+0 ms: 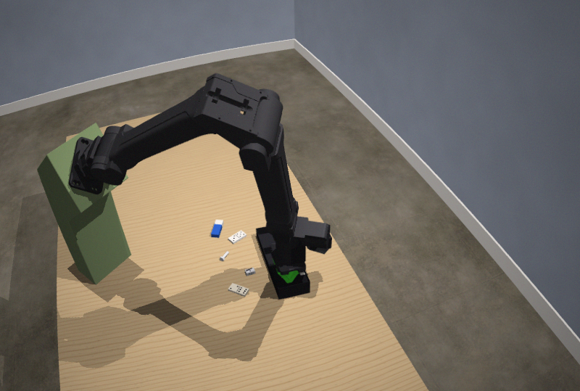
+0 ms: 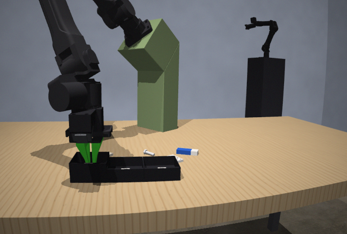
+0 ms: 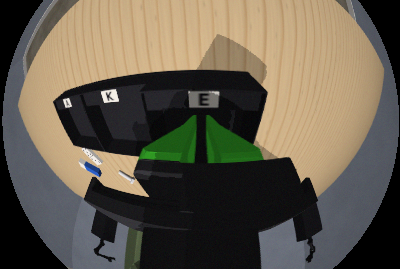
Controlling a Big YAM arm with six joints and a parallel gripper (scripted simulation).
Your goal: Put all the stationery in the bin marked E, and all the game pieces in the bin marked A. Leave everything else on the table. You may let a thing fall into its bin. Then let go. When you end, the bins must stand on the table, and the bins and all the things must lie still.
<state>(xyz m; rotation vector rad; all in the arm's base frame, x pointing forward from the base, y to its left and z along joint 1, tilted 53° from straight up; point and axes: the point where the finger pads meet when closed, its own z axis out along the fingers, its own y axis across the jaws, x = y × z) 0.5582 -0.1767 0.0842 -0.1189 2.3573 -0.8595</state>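
The joined black bins lies 10 mm ahead of my hand and 80 mm to the left of it. Round my hand: grey bolt 130 mm behind, 170 mm to the left, 20 mm below; then white domino 130 mm behind, 40 mm to the left, 20 mm below; then blue-and-white eraser 100 mm behind, 290 mm to the left, 20 mm below.
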